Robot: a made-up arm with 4 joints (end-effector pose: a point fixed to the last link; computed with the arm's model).
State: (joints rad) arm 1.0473 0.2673 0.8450 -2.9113
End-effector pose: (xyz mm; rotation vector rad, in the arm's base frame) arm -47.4 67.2 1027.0 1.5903 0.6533 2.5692
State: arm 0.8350 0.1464 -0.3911 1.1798
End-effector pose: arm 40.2 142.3 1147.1 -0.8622 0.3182 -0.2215
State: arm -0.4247 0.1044 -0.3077 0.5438
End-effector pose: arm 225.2 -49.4 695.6 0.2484 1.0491 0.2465
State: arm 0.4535 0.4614 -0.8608 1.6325
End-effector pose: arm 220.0 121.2 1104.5 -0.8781 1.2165 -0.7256
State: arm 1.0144 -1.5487 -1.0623 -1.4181
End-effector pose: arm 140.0 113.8 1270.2 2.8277 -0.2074 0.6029
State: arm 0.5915 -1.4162 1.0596 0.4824
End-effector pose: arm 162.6 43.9 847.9 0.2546 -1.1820 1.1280
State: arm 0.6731 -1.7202 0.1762 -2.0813
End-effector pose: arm 88.4 0.4 1043.4 -1.8302 0.8304 -0.8439
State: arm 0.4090 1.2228 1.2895 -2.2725
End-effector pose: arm 57.4 -74.0 962.9 0.9014 1.1899 1.6578
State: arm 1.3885 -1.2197 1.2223 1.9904
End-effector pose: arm 22.5 86.4 1028.7 -0.8399 -1.4854 -0.1726
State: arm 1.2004 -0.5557 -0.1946 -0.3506
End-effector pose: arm -54.2 176.4 1153.5 0.3641 -0.5337 1.3790
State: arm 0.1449 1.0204 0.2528 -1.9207
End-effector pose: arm 161.1 65.2 814.6 0.9938 0.0405 1.3875
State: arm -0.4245 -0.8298 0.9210 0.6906
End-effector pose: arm 75.7 -67.3 553.3 0.3424 -0.1241 0.6387
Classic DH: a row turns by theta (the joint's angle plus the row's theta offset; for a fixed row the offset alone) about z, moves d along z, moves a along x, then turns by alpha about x. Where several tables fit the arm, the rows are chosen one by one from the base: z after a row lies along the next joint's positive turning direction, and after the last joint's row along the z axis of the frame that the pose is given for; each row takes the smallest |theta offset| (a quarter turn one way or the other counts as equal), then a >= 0, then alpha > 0; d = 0 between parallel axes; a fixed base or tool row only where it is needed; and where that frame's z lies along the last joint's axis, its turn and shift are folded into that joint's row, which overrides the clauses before.
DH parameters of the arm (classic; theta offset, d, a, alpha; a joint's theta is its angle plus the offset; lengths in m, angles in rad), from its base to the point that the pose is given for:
base (fixed): -0.4552 0.7641 -0.1887 1.3738
joint 1: -1.4753 0.1098 0.0057 1.1251
joint 2: 0.6208 -0.526 0.0809 -1.3284
joint 3: -0.0548 0.0764 -0.1459 1.5517
joint 4: 0.5399 0.0853 0.0273 -2.11
tool (fixed): 2.3698 -0.0394 0 0

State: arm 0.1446 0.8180 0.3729 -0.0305
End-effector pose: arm 158.6 -12.5 858.1 -0.6675 0.3956 0.8259
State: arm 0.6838 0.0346 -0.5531 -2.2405
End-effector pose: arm 143.1 183.4 1147.3 1.8473 -1.3025 1.3306
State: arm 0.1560 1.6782 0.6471 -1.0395
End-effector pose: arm 135.4 -20.8 847.6 -0.4858 0.9118 1.1284
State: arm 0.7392 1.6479 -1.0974 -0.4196
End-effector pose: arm 243.7 195.2 1071.6 -0.6420 -0.7140 -0.3675
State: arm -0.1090 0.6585 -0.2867 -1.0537
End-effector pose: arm 250.3 58.6 766.6 0.7969 0.0069 0.5980
